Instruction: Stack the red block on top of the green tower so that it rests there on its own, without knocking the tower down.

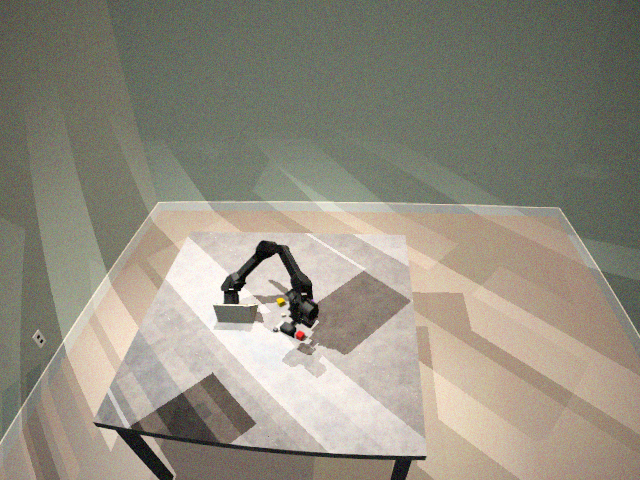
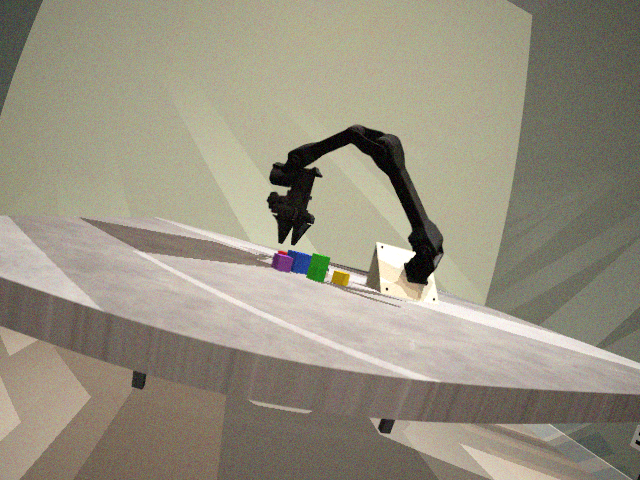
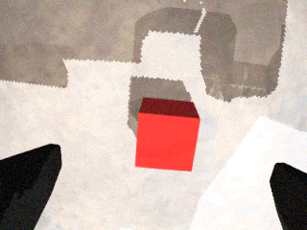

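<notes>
My gripper tip is 40 mm above the red block. From my gripper tip the other things lie so: purple block 200 mm to the left, 40 mm ahead, 30 mm below; then blue block 160 mm to the left, 30 mm below, 10 mm behind; then yellow block 210 mm to the left, 100 mm behind, 40 mm below.
</notes>
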